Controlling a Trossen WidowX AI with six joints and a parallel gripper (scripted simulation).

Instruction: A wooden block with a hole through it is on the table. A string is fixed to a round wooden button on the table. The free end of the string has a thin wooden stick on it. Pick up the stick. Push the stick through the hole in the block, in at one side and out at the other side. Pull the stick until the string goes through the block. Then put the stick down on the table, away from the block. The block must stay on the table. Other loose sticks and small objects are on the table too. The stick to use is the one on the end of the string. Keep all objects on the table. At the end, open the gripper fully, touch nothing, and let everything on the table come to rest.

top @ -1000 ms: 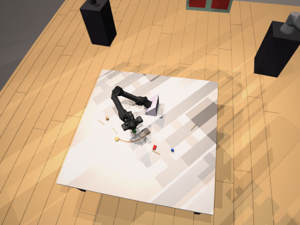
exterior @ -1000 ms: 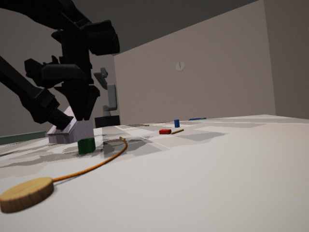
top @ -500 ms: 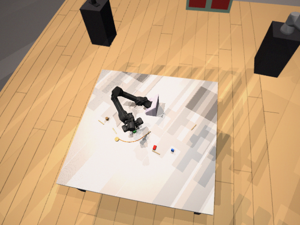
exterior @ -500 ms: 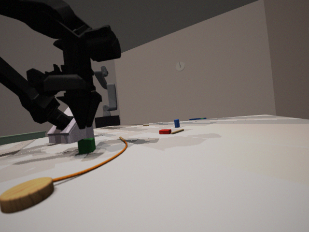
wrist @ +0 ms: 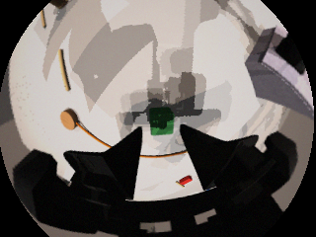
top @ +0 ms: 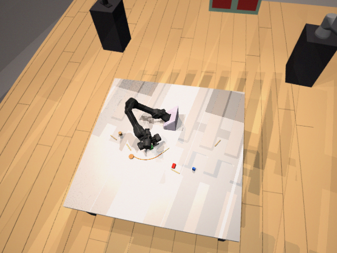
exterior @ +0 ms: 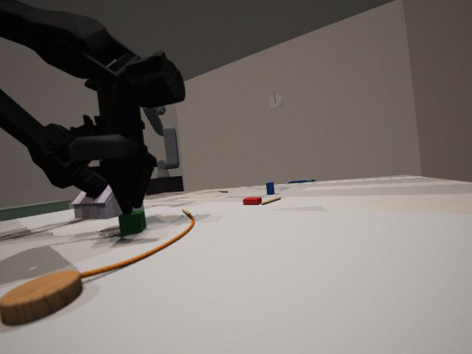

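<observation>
My gripper tip is 2 cm above the green block. Also, from my gripper tip: small wooden cylinder (30 cm to the right, 6 cm behind, 2 cm below); then round wooden button (13 cm to the right, 12 cm ahead, 3 cm below); then red block (22 cm to the left, 10 cm ahead, 3 cm below).
</observation>
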